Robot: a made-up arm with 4 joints.
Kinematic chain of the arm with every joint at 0, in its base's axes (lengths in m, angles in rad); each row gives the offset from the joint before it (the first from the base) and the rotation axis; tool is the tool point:
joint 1: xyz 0 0 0.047 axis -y
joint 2: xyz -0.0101 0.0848 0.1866 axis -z
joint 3: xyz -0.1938 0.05 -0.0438 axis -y
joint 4: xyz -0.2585 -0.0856 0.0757 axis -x
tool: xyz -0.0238 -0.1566 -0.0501
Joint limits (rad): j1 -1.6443..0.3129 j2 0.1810..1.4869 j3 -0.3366..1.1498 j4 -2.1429..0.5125
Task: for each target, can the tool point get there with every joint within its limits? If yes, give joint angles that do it. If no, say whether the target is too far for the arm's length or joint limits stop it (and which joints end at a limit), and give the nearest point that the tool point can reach.
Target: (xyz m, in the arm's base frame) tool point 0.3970 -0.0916 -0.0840
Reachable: no: joint limits stop it (at a limit: joint 1, joint 2, joint 3) | nearest point 0.0616 0.3385 -0.0815 | short by 0.545 m
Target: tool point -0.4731 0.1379 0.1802
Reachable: yes | joints -0.2179 0.4725 0.3590 -0.2889
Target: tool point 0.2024 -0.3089 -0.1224
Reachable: no: joint limits stop it (at a limit: joint 1, joint 2, joint 3) | nearest point -0.2154 0.0173 -0.1731 | short by 0.533 m
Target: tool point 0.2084 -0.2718 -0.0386
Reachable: no: joint limits stop it (at a limit: joint 1, joint 2, joint 3) | nearest point -0.2106 0.0239 -0.1731 | short by 0.530 m
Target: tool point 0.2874 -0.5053 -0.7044
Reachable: no: too far | nearest point -0.2268 0.0043 -0.1729 | short by 0.898 m
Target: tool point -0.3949 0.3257 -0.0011
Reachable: yes | joints 0.1602 0.4081 0.2755 -1.9381
